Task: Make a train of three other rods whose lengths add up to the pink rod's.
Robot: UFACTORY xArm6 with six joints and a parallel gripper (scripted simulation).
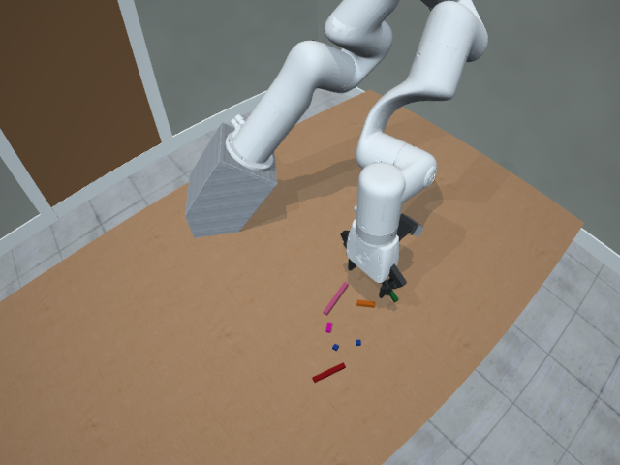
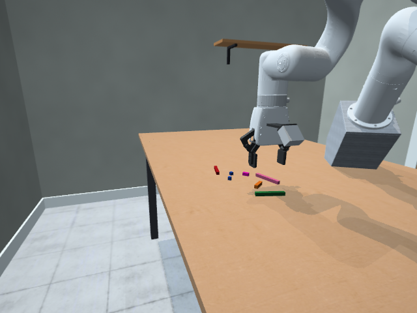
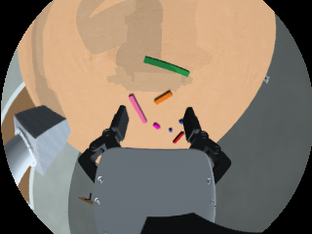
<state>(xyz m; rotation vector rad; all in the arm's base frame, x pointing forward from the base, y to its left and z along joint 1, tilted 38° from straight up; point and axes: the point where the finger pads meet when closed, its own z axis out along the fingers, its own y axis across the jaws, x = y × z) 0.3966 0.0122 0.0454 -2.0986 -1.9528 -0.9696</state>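
My hand is 12 cm to the left of the magenta rod, 7 cm above it and 1 cm short of it. The rest, counted from my hand: pink rod (7 cm below, 6 cm to the right, 4 cm behind); then green rod (7 cm below, 5 cm to the left, 2 cm ahead); then orange rod (7 cm below, 2 cm to the right, 1 cm ahead).
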